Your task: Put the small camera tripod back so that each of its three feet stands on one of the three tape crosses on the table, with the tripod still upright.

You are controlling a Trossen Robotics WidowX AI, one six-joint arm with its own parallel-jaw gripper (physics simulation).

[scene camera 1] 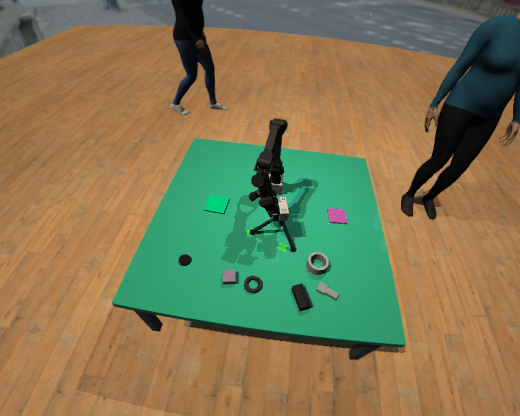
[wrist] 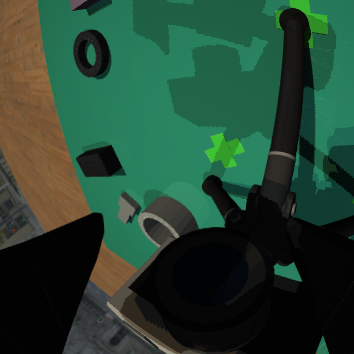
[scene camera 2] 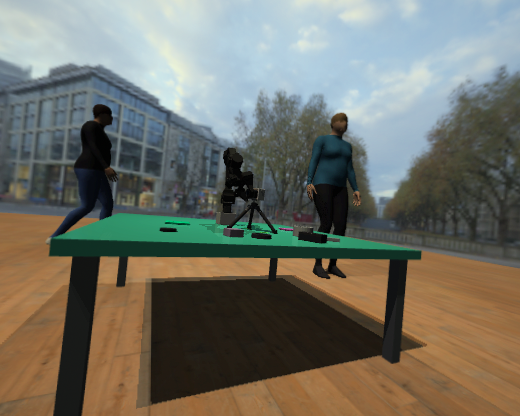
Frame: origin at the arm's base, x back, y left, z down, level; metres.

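Where they show: gripper, fingertip midpoint: (scene camera 1: 272,214) (wrist: 199,226) (scene camera 2: 249,197); arm's base, origin of the base link: (scene camera 1: 275,179) (scene camera 2: 226,212).
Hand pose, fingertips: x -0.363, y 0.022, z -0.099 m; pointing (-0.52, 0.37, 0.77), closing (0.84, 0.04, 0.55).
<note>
Things, the pixels of their centre, and the offset from my fingertips. "spot": a spot on its surface instead. Level surfaces: height alone.
- small black tripod, surface spot: (wrist: 286,105) spot: dx +0.014, dy -0.034, dz +0.088 m
- green table, its level: dz +0.176 m
- green tape cross, body centre: (wrist: 301,20) dx +0.009, dy -0.096, dz +0.173 m
- shorter leg's foot, surface spot: (wrist: 211,184) spot: dx -0.056, dy +0.110, dz +0.144 m
- second cross, body centre: (wrist: 223,150) (scene camera 1: 282,247) dx -0.057, dy +0.075, dz +0.173 m
- tape roll, body centre: (wrist: 166,225) (scene camera 1: 317,263) (scene camera 2: 303,231) dx -0.135, dy +0.254, dz +0.149 m
- grey piece, body centre: (wrist: 126,209) (scene camera 1: 327,291) dx -0.266, dy +0.310, dz +0.166 m
- black block, body centre: (wrist: 96,161) (scene camera 2: 312,237) (scene camera 1: 301,297) dx -0.319, dy +0.187, dz +0.156 m
- black ring, body centre: (wrist: 89,53) (scene camera 2: 261,235) (scene camera 1: 252,284) dx -0.292, dy -0.037, dz +0.166 m
- purple block, body centre: (scene camera 2: 233,232) (scene camera 1: 229,276) dx -0.279, dy -0.151, dz +0.160 m
- black disc, body centre: (scene camera 1: 184,260) dx -0.231, dy -0.387, dz +0.168 m
- green pad, body centre: (scene camera 2: 177,222) (scene camera 1: 216,204) dx +0.159, dy -0.333, dz +0.169 m
- magenta pad, body centre: (scene camera 1: 337,215) dx +0.214, dy +0.369, dz +0.169 m
The small black tripod (scene camera 1: 278,222) (scene camera 2: 252,205) (wrist: 286,105) stands upright near the middle of the green table (scene camera 1: 176,297) (scene camera 2: 176,243) and carries a grey action camera (scene camera 1: 283,207) (wrist: 214,274). In the wrist view its long leg ends on a green tape cross (wrist: 317,24). A shorter leg's foot (wrist: 211,184) rests just beside a second cross (wrist: 225,150) (scene camera 1: 282,247), not on it. The third foot is hidden. My gripper (scene camera 1: 276,204) (scene camera 2: 249,193) (wrist: 199,226) is open, with one finger on each side of the camera, and holds nothing.
A tape roll (scene camera 1: 318,262) (wrist: 168,218), grey piece (scene camera 1: 327,290) (wrist: 127,208), black block (scene camera 1: 301,296) (wrist: 99,161), black ring (scene camera 1: 253,284) (wrist: 92,53), purple block (scene camera 1: 229,276) and black disc (scene camera 1: 185,259) lie towards the front. A green pad (scene camera 1: 216,204) and a magenta pad (scene camera 1: 337,215) lie at the sides. Two people stand beyond the table.
</note>
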